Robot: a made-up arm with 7 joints.
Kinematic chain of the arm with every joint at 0, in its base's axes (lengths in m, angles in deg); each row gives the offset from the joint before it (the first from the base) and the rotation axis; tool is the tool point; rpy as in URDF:
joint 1: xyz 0 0 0.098 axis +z
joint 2: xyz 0 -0.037 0.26 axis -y
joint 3: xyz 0 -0.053 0.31 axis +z
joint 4: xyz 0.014 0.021 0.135 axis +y
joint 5: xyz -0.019 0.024 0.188 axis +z
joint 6: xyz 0 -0.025 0.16 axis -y
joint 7: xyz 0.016 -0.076 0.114 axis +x
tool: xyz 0 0 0 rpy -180 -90 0
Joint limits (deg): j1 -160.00..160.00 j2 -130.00..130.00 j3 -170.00..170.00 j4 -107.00..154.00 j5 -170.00..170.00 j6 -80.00..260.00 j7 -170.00..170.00
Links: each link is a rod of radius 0.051 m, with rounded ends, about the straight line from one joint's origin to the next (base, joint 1, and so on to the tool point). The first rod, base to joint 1, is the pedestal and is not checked.
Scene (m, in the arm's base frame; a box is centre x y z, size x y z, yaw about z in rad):
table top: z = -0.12
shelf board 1: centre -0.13 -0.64 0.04 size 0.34 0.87 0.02 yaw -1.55
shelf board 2: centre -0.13 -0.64 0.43 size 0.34 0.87 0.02 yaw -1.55
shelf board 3: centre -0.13 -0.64 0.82 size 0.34 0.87 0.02 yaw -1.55
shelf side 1: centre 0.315 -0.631 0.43 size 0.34 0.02 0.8 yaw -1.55
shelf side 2: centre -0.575 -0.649 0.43 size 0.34 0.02 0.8 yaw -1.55
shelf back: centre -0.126 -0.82 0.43 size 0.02 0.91 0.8 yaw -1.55
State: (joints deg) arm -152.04 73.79 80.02 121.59 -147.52 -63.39 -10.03
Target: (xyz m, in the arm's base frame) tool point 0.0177 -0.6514 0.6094
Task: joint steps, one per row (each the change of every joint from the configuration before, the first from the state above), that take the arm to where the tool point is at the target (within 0.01 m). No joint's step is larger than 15 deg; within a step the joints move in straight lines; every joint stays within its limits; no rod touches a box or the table.
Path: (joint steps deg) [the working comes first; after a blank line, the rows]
Joints at the target: -110.76 -41.62 41.87 91.42 -139.12 -44.09 -10.03
Straight joint move there: touches shelf board 3.

1: 5.37 -14.01 -7.92 4.01 2.76 1.44 0.00
2: 5.37 -14.02 -7.92 4.01 2.76 1.44 0.00
3: 5.37 -14.01 -7.92 4.01 2.77 1.45 0.00
4: 5.37 -14.01 -7.92 4.01 2.76 1.44 0.00
5: 5.37 -14.01 -7.92 4.01 2.76 1.44 0.00
6: 3.61 -11.34 0.36 -12.55 -1.35 3.02 0.00
7: 3.61 -11.34 0.37 -12.56 -1.35 3.03 0.00
8: 3.61 -11.34 0.36 -12.56 -1.36 3.02 0.00
9: 3.60 -11.33 0.36 -12.55 -1.35 3.02 0.00

